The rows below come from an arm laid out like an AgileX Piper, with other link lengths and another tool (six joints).
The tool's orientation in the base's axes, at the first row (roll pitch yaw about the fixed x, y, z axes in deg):
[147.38, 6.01, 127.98]
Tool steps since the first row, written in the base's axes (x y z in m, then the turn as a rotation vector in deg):
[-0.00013, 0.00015, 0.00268, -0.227, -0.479, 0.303]
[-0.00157, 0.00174, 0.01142, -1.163, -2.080, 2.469]
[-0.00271, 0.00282, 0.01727, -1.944, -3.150, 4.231]
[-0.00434, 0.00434, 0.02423, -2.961, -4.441, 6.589]
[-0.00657, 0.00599, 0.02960, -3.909, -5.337, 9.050]
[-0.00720, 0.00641, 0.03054, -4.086, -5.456, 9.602]
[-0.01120, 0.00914, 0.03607, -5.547, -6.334, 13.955]
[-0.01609, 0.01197, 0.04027, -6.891, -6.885, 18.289]
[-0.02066, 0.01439, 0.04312, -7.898, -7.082, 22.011]
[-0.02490, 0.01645, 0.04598, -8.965, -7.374, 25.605]
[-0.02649, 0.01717, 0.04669, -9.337, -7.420, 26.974]
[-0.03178, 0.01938, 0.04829, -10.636, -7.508, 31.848]
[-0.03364, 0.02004, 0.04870, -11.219, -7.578, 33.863]
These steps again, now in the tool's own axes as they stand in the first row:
[-0.00008, 0.00144, -0.00227, -0.268, -0.250, -0.488]
[0.00113, 0.00611, -0.00986, -1.177, -0.579, -3.171]
[0.00206, 0.00914, -0.01503, -1.723, -0.728, -5.302]
[0.00352, 0.01270, -0.02124, -2.359, -0.830, -8.103]
[0.00562, 0.01511, -0.02637, -2.739, -0.611, -10.853]
[0.00623, 0.01545, -0.02735, -2.782, -0.494, -11.432]
[0.01024, 0.01743, -0.03318, -3.032, 0.427, -16.008]
[0.01501, 0.01820, -0.03830, -3.095, 1.594, -20.427]
[0.01941, 0.01822, -0.04225, -3.023, 2.845, -24.079]
[0.02332, 0.01824, -0.04613, -2.975, 3.936, -27.677]
[0.02478, 0.01803, -0.04730, -2.926, 4.410, -29.014]
[0.02959, 0.01680, -0.05060, -2.711, 6.156, -33.742]
[0.03120, 0.01622, -0.05166, -2.620, 6.831, -35.728]

